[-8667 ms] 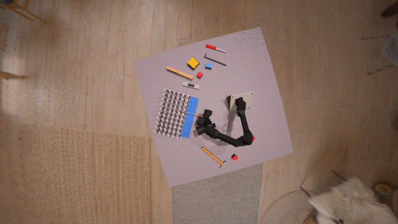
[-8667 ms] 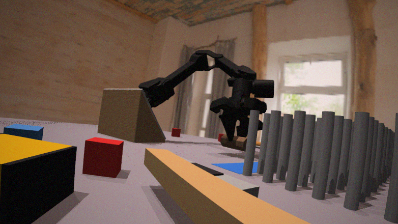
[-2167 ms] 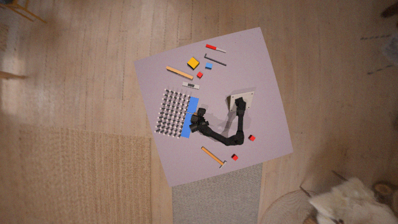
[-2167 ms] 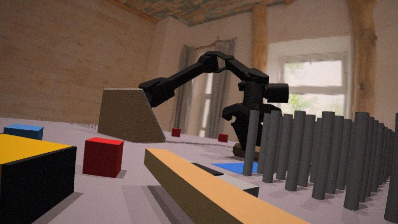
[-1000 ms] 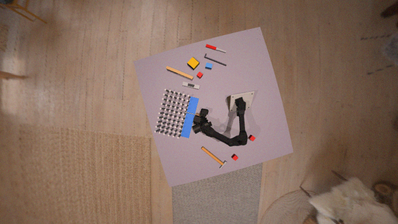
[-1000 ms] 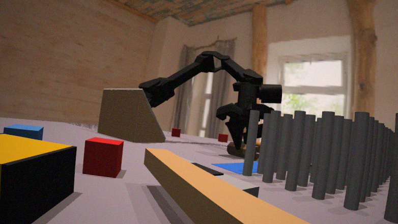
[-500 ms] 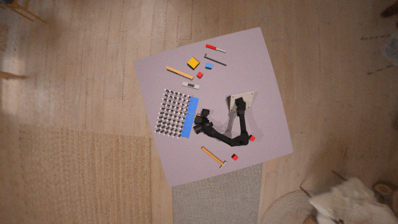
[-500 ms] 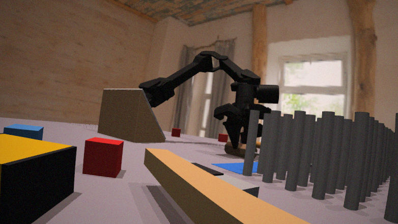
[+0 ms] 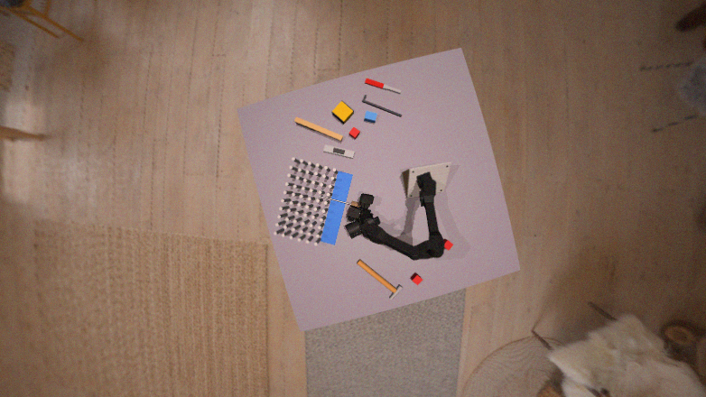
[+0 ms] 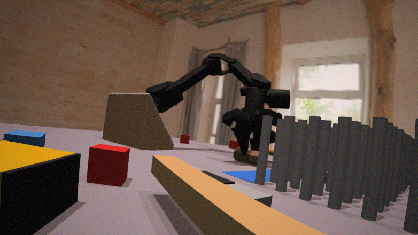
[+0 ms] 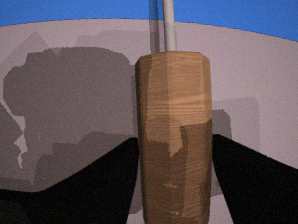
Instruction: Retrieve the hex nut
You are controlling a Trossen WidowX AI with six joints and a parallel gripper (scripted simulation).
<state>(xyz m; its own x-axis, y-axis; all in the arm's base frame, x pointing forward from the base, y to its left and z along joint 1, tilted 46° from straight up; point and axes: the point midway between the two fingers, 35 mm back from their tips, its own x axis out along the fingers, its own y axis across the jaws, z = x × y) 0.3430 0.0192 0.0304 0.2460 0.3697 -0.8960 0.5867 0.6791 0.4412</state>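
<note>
The wooden-handled file lies 9 cm ahead of my gripper tip and 6 cm to the right of it. The rest, counted from my gripper tip: blue taped strip 12 cm ahead, 3 cm to the right, 2 cm below; hex nut 17 cm ahead, 12 cm to the right, 1 cm below; grey bar 31 cm to the right.
</note>
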